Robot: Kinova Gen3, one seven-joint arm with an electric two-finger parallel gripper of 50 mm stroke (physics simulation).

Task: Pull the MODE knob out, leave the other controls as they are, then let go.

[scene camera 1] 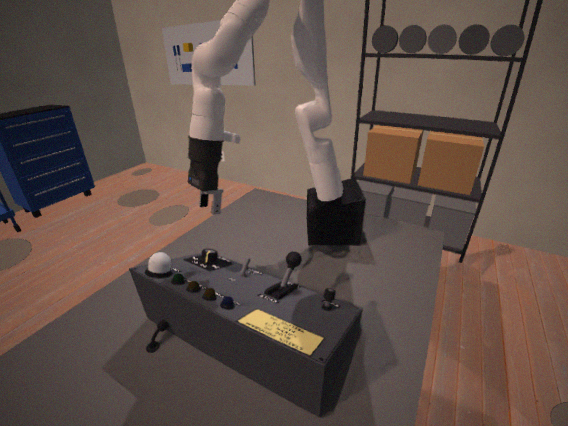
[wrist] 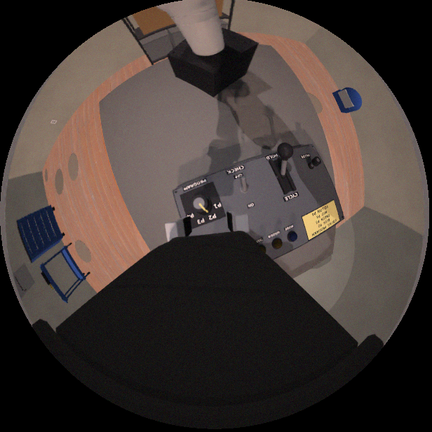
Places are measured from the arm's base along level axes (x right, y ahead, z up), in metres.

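Where they show: gripper, fingertip midpoint: point(scene camera 1: 209, 210); arm's base, origin of the base link: point(scene camera 1: 330, 194).
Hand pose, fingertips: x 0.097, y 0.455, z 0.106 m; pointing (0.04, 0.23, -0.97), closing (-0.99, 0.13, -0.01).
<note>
Things, the pixels of their top centre, and the offset from my fingertips. "spot": a spot on its surface instead.
- MODE knob, middle of its top: point(scene camera 1: 330, 289) dx -0.328, dy -0.052, dz -0.125 m
- PROGRAM dial, middle of its top: point(scene camera 1: 208, 249) dx +0.027, dy +0.006, dz -0.132 m
- CHECK toggle, middle of its top: point(scene camera 1: 244, 260) dx -0.090, dy -0.020, dz -0.132 m
- tall ball-topped lever, middle of its top: point(scene camera 1: 293, 253) dx -0.202, dy -0.085, dz -0.096 m
- white dome, surface spot: point(scene camera 1: 159, 263) spot: dx -0.003, dy +0.163, dz -0.067 m
- yellow note, surface spot: point(scene camera 1: 282, 331) spot: dx -0.322, dy +0.116, dz -0.103 m
The MODE knob point(scene camera 1: 329, 294) point(wrist: 316, 160) is a small black knob on the top of the dark grey control box point(scene camera 1: 240, 350) point(wrist: 260, 220); its small label is hard to read. It is at the right end in the scene view and the upper right corner of the panel in the wrist view. How far out it stands is not clear. My gripper point(scene camera 1: 210, 205) point(wrist: 208, 221) is open and empty, pointing down. It hangs well above the box, on the PROGRAM dial's side, far from the MODE knob.
The PROGRAM dial point(scene camera 1: 209, 256) point(wrist: 201, 205), CHECK toggle point(scene camera 1: 246, 267) point(wrist: 244, 185) and tall ball-topped lever point(scene camera 1: 293, 259) point(wrist: 285, 150) stand on the panel. A white dome point(scene camera 1: 159, 263) and several coloured buttons line its front. A yellow note point(scene camera 1: 282, 331) point(wrist: 321, 220) lies near one corner.
</note>
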